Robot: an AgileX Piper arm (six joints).
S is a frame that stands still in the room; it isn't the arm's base.
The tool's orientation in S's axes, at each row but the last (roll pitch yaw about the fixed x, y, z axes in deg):
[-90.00, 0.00, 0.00]
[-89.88, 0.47, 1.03]
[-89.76, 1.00, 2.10]
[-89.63, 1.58, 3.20]
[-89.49, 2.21, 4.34]
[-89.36, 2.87, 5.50]
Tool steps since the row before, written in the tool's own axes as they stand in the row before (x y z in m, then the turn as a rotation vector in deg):
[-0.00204, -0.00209, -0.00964, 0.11, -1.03, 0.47]
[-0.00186, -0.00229, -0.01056, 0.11, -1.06, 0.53]
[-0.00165, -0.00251, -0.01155, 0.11, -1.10, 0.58]
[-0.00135, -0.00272, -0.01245, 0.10, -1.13, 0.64]
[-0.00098, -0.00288, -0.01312, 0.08, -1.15, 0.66]
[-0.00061, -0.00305, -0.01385, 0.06, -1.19, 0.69]
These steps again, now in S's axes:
[-0.00204, -0.00964, 0.00209, 0.11, 0.47, 1.03]
[-0.00165, -0.01060, 0.00228, 0.11, 0.53, 1.06]
[-0.00118, -0.01161, 0.00249, 0.11, 0.58, 1.10]
[-0.00058, -0.01252, 0.00268, 0.10, 0.64, 1.13]
[0.00012, -0.01317, 0.00280, 0.07, 0.66, 1.15]
[0.00087, -0.01386, 0.00292, 0.05, 0.69, 1.19]

